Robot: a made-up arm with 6 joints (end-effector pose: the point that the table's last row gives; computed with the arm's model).
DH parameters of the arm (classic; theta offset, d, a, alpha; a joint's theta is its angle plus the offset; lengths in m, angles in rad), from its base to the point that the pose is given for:
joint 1: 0 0.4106 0 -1.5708
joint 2: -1.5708 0 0.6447 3.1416
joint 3: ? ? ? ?
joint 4: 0 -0.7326 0 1.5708
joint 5: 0 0.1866 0 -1.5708
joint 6: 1.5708 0 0 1.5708
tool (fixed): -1.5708 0 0 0
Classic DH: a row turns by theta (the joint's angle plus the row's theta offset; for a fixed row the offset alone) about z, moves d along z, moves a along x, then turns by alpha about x.
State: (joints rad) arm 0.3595 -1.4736 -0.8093 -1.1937 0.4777 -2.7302
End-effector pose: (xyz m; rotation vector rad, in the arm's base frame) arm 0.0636 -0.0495 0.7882 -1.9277 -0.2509 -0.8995
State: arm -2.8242 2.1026 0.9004 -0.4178 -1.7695 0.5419
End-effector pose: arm -0.7648 -0.0717 -0.6270 2.4509 -0.0562 -0.2128
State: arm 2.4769 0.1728 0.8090 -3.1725 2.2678 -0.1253
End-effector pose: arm -0.6634 0.2829 1.4856 0.5665 1.4326 -0.6296
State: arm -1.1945 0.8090 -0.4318 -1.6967 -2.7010 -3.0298
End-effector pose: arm 0.2161 -0.4832 0.1025 -0.2430 -1.2191 0.3384
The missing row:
joint 3: 0 0 0 -1.5708
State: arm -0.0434 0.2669 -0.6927 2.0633 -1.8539 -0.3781
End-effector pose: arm 0.7282 0.0567 0.5269 -2.0346 1.2289 -1.2861
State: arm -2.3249 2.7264 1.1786 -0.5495 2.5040 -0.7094
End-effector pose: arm -0.2389 -0.0219 -0.9140 -1.0406 -0.9944 -2.1688
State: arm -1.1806 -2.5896 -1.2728 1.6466 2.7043 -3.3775
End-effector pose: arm -0.1140 0.3143 0.6175 0.2483 1.2215 0.2807
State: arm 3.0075 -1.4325 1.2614 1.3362 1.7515 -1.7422
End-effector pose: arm 1.3709 -0.1412 0.6530 -1.5153 2.0285 -0.3610
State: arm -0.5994 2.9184 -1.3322 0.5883 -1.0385 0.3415
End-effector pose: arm -0.3158 0.0278 0.3916 -0.5929 -0.7566 -1.3254
